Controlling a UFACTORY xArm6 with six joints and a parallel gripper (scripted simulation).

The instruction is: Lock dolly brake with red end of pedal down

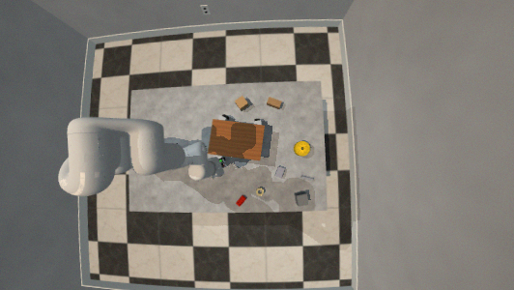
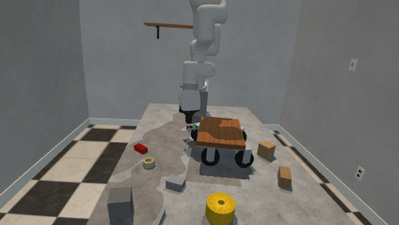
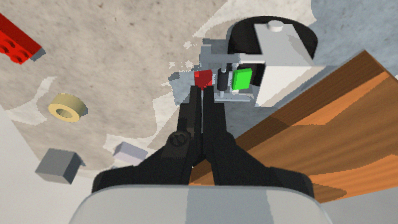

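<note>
The brake pedal is 5 cm below my hand and 1 cm to the left of it. The rest, counted from my hand: yellow cylinder 48 cm ahead, 11 cm below, 6 cm to the left; then beige ring 20 cm ahead, 18 cm to the right, 12 cm below; then red brick 23 cm to the right, 12 cm below, 8 cm ahead.
</note>
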